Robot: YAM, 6 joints.
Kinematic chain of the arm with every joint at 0, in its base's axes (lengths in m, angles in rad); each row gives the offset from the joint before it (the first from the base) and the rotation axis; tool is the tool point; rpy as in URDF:
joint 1: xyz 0 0 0.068 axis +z
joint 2: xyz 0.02 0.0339 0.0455 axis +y
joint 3: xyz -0.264 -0.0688 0 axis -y
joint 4: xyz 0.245 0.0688 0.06 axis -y
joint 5: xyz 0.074 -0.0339 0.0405 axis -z
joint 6: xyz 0.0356 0 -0.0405 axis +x
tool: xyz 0 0 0 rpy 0 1.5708 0
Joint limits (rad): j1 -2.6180..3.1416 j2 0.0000..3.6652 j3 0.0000..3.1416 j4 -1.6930..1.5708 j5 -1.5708..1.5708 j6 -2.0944..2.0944
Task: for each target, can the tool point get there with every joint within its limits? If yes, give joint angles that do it. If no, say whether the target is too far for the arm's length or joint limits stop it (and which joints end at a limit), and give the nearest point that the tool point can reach.
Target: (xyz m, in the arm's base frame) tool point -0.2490 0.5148 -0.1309
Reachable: yes | joints 2.0281 3.3615 2.3799 0.8307 0.1096 0.6924
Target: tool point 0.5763 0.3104 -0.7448
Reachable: no: too far | nearest point 0.3743 0.2016 -0.3344 | short by 0.470 m
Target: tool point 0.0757 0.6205 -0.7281
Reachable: no: too far | nearest point 0.0506 0.4151 -0.3381 | short by 0.441 m
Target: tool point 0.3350 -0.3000 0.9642
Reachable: no: too far | nearest point 0.2251 -0.2016 0.6721 | short by 0.327 m
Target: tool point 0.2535 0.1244 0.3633
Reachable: yes | joints 0.4438 1.1884 1.0054 0.0955 -0.0984 -1.7693
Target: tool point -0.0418 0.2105 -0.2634
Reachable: yes | joints 1.8017 3.2517 1.3730 -0.1787 0.2109 -0.3142
